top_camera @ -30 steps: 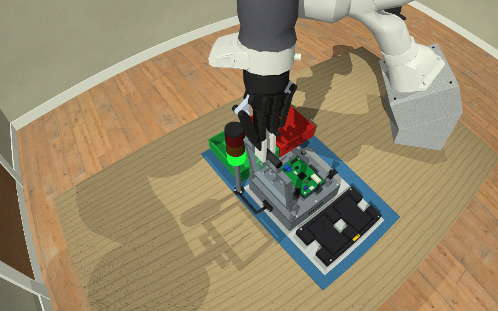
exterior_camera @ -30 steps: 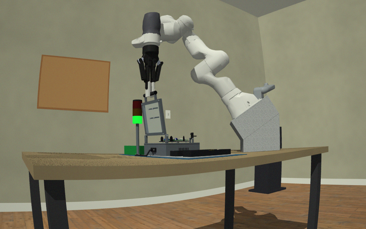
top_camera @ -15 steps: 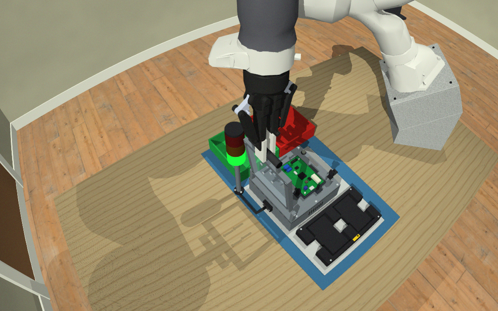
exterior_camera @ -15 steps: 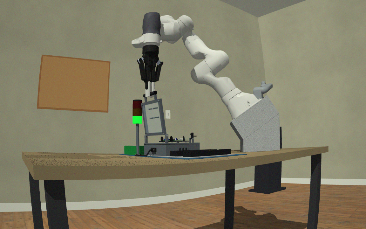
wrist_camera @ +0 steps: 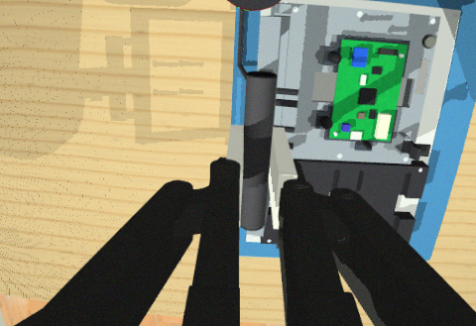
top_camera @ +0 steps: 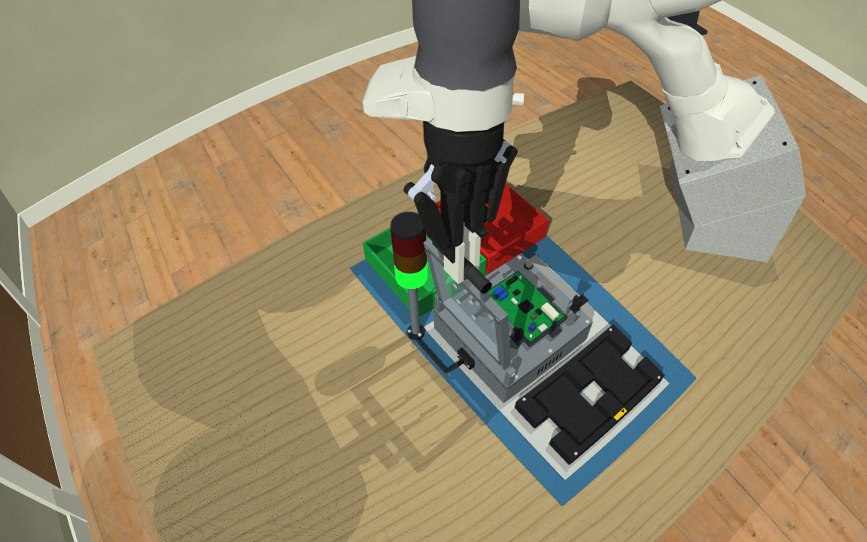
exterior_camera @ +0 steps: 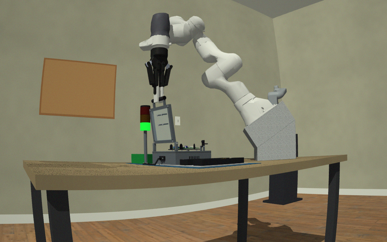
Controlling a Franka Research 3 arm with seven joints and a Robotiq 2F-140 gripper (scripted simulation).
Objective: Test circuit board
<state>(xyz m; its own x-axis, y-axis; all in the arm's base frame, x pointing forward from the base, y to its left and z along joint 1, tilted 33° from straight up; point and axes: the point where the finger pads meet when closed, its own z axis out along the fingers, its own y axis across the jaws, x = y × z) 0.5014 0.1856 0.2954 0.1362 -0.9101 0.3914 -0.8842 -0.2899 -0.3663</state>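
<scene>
The green circuit board lies 13 cm behind my hand, 2 cm to the right of it and 22 cm below it. From my hand the other things lie so: clear lid 1 cm behind, 11 cm below; then latch hook 20 cm behind, 3 cm to the left, 20 cm below; then tester plate 12 cm behind, 1 cm to the right, 22 cm below.
</scene>
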